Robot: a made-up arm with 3 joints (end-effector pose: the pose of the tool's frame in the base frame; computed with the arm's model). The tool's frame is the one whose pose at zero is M.
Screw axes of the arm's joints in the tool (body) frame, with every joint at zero. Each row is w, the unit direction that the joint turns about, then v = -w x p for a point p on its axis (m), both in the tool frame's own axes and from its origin. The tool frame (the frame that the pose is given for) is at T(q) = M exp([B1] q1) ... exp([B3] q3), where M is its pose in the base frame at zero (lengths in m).
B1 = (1, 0, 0, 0.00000, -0.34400, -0.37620)
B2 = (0, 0, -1, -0.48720, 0.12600, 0.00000)
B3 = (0, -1, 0, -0.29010, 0.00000, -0.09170)
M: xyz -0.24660 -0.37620 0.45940 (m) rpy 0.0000 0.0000 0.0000 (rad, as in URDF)
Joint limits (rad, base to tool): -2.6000..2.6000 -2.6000..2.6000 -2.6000..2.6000
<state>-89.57 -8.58 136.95</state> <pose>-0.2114 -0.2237 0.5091 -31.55 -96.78 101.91</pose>
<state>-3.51 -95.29 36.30</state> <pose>0.3903 -0.1083 0.3559 27.43 -24.54 92.31</pose>
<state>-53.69 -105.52 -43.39</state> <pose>0.3225 0.4631 0.0386 -75.97 78.49 82.22</pose>
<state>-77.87 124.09 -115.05</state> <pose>-0.6739 0.0480 -0.0407 54.55 1.24 -79.92</pose>
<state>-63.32 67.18 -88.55</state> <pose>-0.4714 -0.0032 0.4624 1.99 36.49 -81.66</pose>
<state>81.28 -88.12 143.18</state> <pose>0.3619 0.2246 0.0408 -100.77 102.63 43.11</pose>
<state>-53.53 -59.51 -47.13</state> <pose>0.3580 0.2345 0.3339 -70.52 67.78 32.90</pose>
